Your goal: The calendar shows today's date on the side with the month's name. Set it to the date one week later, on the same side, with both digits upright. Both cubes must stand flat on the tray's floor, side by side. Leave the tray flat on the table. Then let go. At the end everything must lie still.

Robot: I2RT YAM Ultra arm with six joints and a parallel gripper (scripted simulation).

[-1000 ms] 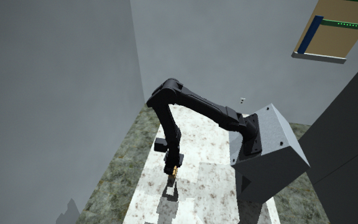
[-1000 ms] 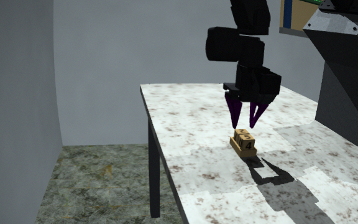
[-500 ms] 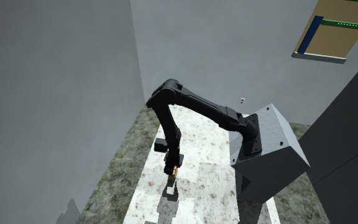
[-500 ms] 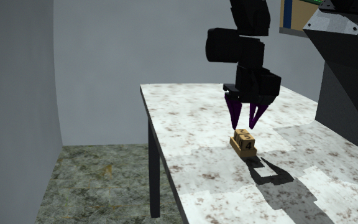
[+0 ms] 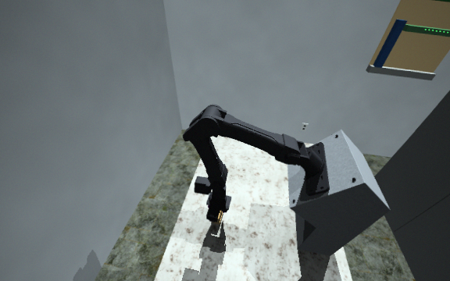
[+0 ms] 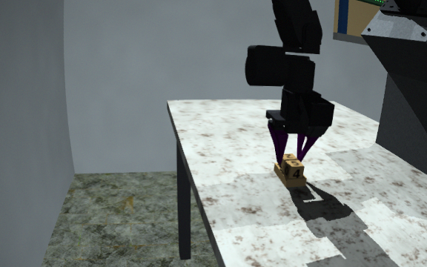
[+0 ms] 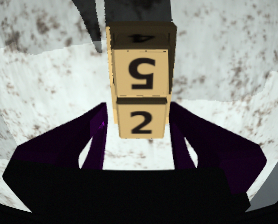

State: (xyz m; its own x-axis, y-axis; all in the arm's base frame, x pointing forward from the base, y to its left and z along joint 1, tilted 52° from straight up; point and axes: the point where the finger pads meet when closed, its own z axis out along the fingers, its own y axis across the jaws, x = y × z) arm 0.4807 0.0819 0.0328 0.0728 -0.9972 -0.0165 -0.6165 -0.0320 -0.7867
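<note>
The wooden digit cube is 10 mm below my hand.
</note>
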